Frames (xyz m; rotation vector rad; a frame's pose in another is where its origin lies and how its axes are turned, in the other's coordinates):
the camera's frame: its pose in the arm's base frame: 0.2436 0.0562 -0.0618 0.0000 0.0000 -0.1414
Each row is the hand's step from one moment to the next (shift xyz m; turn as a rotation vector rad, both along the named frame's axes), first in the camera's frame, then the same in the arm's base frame.
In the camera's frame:
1: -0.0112 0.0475 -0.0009 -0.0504 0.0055 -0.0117
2: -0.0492 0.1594 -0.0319 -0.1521 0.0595 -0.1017
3: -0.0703 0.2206 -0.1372 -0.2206 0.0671 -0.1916
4: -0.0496 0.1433 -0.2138 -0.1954 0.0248 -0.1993
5: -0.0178 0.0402 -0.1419 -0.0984 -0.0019 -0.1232
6: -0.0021 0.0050 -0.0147 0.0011 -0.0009 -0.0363
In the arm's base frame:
1: -0.0044 0.0486 -0.0009 -0.0491 0.0125 -0.0117
2: -0.0262 0.1647 -0.0319 -0.1422 0.0803 -0.1017
3: -0.0385 0.2283 -0.1372 -0.2089 0.0975 -0.1916
4: -0.0289 0.1489 -0.2138 -0.1900 0.0521 -0.1993
5: -0.0120 0.0423 -0.1419 -0.0977 0.0120 -0.1232
6: -0.0014 0.0052 -0.0147 0.0010 -0.0010 -0.0363

